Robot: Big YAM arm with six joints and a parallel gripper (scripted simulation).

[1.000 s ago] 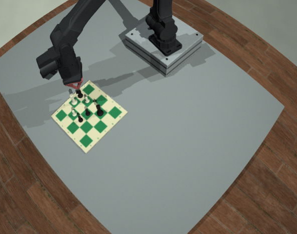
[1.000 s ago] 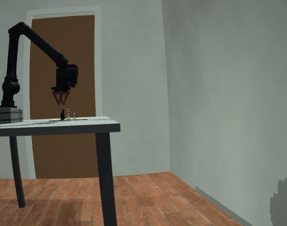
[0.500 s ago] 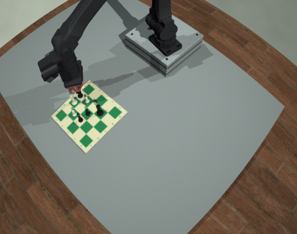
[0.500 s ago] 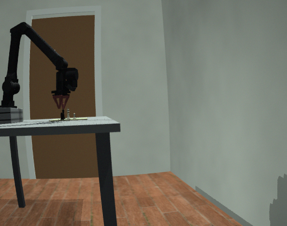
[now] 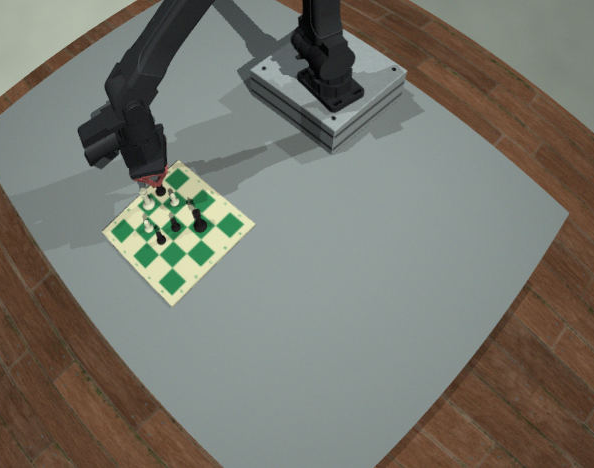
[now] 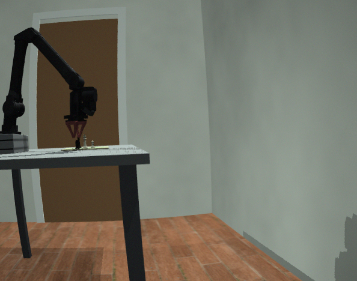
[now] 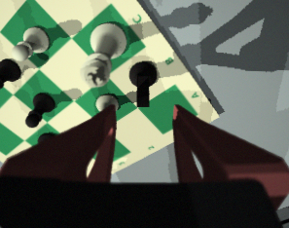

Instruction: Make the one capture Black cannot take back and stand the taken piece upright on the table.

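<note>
Now: hand 40 mm above the black piece. Also, from my hand: tall white piece 40 mm ahead, 30 mm below, 10 mm to the left; green-and-cream chessboard 90 mm to the left, 60 mm below, 20 mm ahead.
</note>
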